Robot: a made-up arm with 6 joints.
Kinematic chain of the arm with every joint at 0, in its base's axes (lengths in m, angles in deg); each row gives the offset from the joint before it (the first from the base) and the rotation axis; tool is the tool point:
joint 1: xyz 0 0 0.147 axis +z
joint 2: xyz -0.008 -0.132 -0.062 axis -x
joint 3: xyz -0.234 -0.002 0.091 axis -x
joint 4: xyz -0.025 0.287 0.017 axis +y
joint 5: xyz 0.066 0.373 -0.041 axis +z
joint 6: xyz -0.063 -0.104 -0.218 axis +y
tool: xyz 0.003 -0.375 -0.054
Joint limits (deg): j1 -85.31..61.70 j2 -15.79..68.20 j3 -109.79..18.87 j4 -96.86..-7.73 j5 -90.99..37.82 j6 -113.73..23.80
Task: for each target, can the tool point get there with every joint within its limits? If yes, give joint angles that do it. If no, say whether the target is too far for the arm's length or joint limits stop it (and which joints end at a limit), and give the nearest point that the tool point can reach.
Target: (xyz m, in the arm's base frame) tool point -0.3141 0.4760 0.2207
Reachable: yes | joints -9.88 5.23 -57.01 -30.25 -50.04 -44.87
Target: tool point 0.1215 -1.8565 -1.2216
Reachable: no: too far | nearest point 0.0121 -0.7256 -0.6463 | short by 1.274 m
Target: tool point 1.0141 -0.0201 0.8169
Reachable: no: joint limits stop it (at a limit: joint 1, joint 3, joint 5, joint 6) | nearest point 0.6677 0.0636 0.5998 | short by 0.417 m
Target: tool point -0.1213 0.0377 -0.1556
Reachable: yes | joints -2.91 8.78 3.84 -47.95 -17.74 -6.47
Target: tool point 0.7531 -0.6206 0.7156
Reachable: no: joint limits stop it (at a limit: joint 2, joint 4, joint 5) | nearest point 0.4351 -0.3586 0.4413 | short by 0.495 m
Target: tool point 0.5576 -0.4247 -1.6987
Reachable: no: too far | nearest point 0.2150 -0.3343 -0.7254 | short by 1.036 m
